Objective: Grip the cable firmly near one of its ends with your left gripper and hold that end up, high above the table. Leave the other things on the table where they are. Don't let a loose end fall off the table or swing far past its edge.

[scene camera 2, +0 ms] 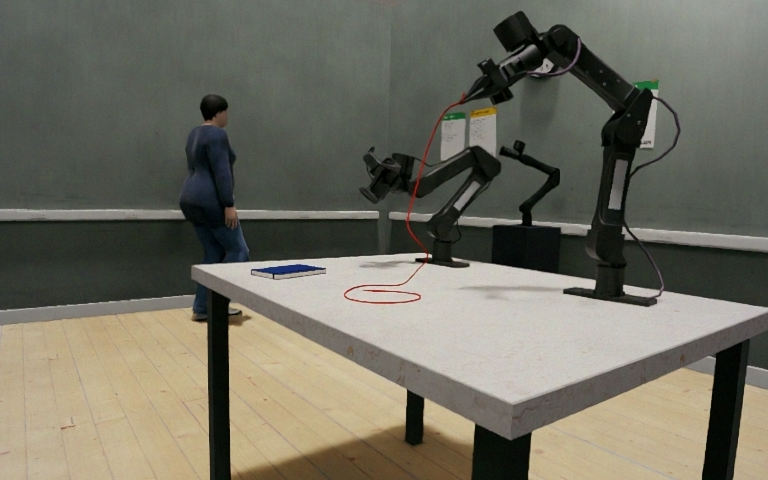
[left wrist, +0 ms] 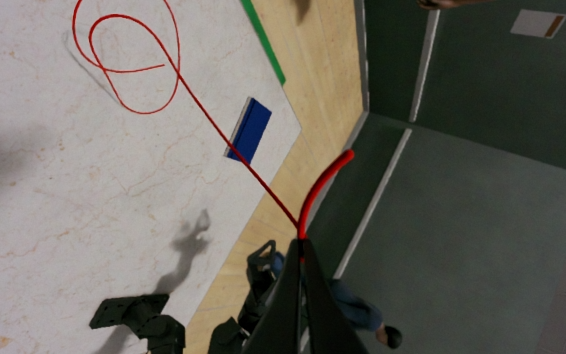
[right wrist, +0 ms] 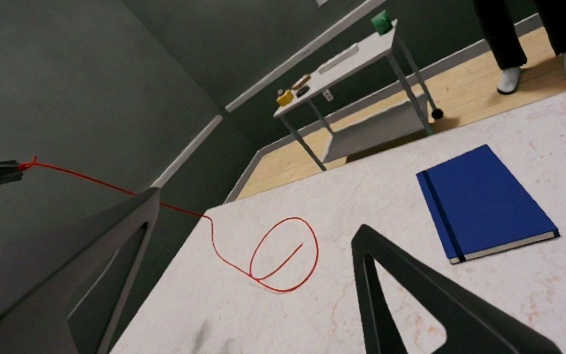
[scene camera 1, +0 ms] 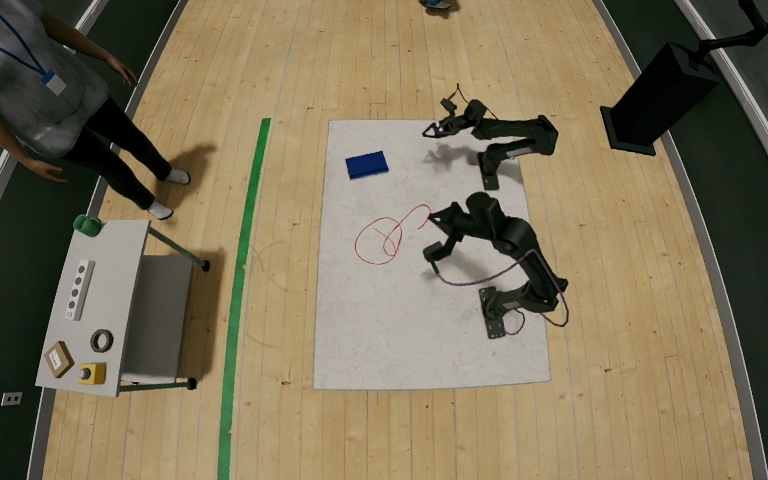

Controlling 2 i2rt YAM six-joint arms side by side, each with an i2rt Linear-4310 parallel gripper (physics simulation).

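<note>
My left gripper [scene camera 1: 430, 217] [scene camera 2: 463, 100] [left wrist: 301, 246] [right wrist: 23, 168] is shut on the red cable [scene camera 2: 382, 302] [left wrist: 200, 105] [right wrist: 318, 250] near one end, high above the table [scene camera 1: 368, 339] [scene camera 2: 453, 339] [right wrist: 225, 320]. A short stub of the end sticks out past the fingertips in the left wrist view. From the fingers the cable hangs in a curve down to the table, where the rest lies in a loop around the middle, the other end inside the loop in the right wrist view. My right gripper [scene camera 1: 426, 132] [scene camera 2: 368, 174] [right wrist: 265, 217] is open and empty, above the table's far side.
A blue book [scene camera 1: 367, 165] [scene camera 2: 288, 271] [left wrist: 255, 127] [right wrist: 480, 205] lies flat on the table, apart from the cable loop. A side cart [scene camera 1: 127, 243] with small items stands across the green floor line, and a person stands near it. Another person stands behind the table in scene camera 2.
</note>
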